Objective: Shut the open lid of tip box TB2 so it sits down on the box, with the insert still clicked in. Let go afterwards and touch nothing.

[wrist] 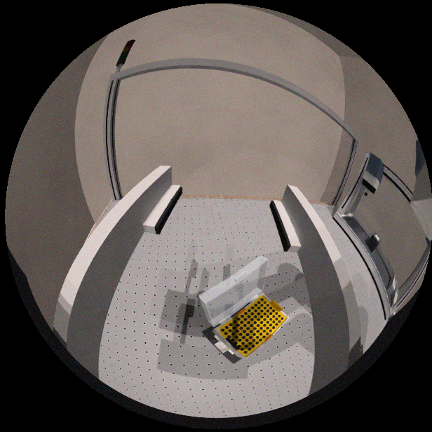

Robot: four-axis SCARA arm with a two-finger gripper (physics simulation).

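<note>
The tip box (243, 356) stands on the perforated table in the lower middle of the wrist view, turned at an angle; no TB2 label is readable. Its pale lid (232, 291) is open and stands up, leaning back, along the box's upper-left long side. The yellow insert (254, 324) with rows of dark holes lies in the box and looks level; whether its catches are clicked in is too small to tell. My gripper (228, 185) is shut with nothing held, though a gap shows between its two pads. It is above the table, apart from the lid and box.
The perforated table (132, 350) carries shadows left of the box. A dark holder edge (213, 334) lies at the box's lower-left end. A grey frame rail (200, 63) spans the back. A metal device (373, 172) stands at the right, and a signal light (126, 52) at the back left.
</note>
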